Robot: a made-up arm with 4 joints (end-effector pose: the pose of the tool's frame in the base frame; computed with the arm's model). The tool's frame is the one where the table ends.
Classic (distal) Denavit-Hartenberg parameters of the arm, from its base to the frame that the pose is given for. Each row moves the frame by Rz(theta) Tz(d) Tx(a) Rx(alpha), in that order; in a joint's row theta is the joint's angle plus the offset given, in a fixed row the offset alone. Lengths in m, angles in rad.
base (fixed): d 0, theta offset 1.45, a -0.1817, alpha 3.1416
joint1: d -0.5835, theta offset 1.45, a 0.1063, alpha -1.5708
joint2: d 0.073, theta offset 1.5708, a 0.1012, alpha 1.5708
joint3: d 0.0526, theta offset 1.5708, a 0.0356, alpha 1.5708
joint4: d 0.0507, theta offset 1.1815, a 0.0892, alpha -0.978
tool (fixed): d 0.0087, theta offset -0.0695, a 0, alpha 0
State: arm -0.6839 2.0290 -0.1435 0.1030
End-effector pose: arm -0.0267 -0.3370 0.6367 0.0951 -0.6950 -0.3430 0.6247
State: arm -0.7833 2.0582 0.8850 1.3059
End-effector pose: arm -0.0205 -0.3074 0.5947 0.1677 -0.9680 0.1491 0.1127
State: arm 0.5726 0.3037 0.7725 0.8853
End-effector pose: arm 0.0766 -0.3656 0.7650 -0.2009 -0.2913 -0.1585 0.9218
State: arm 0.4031 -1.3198 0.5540 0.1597
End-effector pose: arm 0.1611 -0.4147 0.4773 -0.1035 0.6848 -0.1071 0.7134
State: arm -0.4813 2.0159 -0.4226 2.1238
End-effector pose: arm -0.0426 -0.1951 0.5551 -0.6668 -0.7391 0.0557 0.0774
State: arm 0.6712 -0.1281 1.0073 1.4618
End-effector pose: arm 0.0881 -0.3894 0.7407 -0.0812 -0.3643 -0.0614 0.9257
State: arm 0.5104 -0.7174 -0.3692 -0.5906
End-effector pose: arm 0.1777 -0.4657 0.6563 -0.5749 0.5123 -0.3881 0.5064
